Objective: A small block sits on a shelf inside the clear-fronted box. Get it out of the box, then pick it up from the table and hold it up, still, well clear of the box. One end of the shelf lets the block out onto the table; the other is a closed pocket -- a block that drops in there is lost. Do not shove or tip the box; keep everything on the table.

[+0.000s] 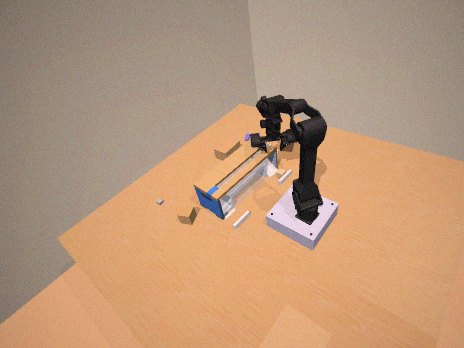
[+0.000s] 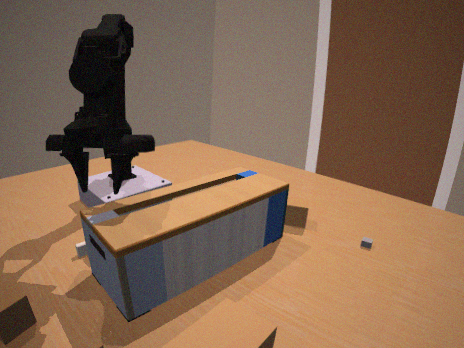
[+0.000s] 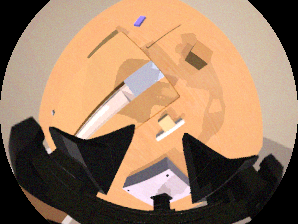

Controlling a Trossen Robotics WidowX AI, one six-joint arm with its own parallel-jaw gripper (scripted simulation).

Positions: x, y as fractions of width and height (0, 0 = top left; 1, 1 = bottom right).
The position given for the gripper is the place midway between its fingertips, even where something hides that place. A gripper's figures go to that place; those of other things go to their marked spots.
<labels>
The gripper (image 2: 0.22, 0.56): 52 cm from the lens. A long box (image 2: 0.36, 0.69): 41 cm from the lens.
</labels>
